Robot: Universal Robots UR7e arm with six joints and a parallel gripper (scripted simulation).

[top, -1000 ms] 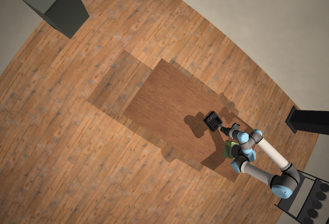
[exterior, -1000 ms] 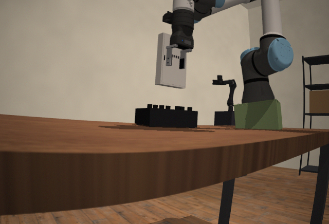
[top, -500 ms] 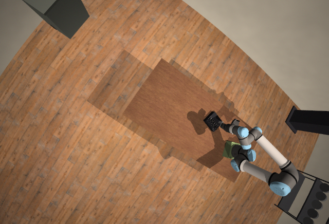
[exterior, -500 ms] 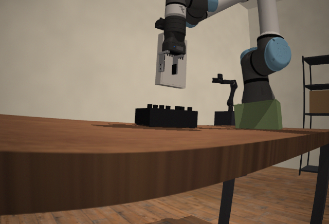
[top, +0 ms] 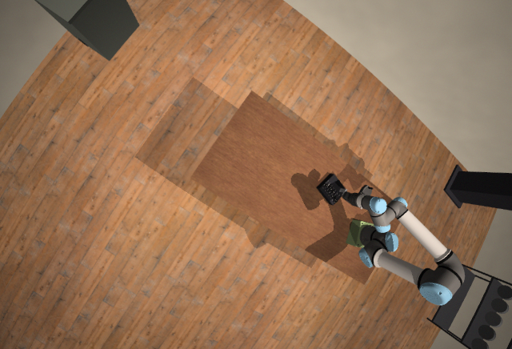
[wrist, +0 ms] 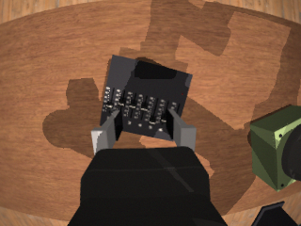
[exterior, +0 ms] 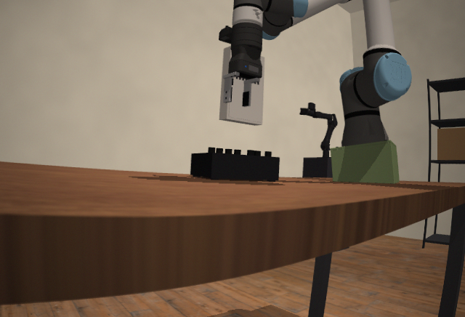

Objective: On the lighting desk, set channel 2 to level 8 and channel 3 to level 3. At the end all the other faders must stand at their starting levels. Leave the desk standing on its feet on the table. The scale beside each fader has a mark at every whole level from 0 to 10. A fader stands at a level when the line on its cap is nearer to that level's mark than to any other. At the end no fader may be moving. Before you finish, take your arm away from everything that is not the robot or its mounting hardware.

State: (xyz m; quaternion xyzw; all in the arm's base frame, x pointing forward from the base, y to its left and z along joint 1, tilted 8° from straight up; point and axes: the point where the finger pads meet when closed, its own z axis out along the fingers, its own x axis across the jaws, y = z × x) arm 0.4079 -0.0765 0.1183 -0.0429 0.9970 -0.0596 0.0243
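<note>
Now: hand 13 cm above the fader cap, 7 cm short of it and 1 cm to the right of it.
</note>
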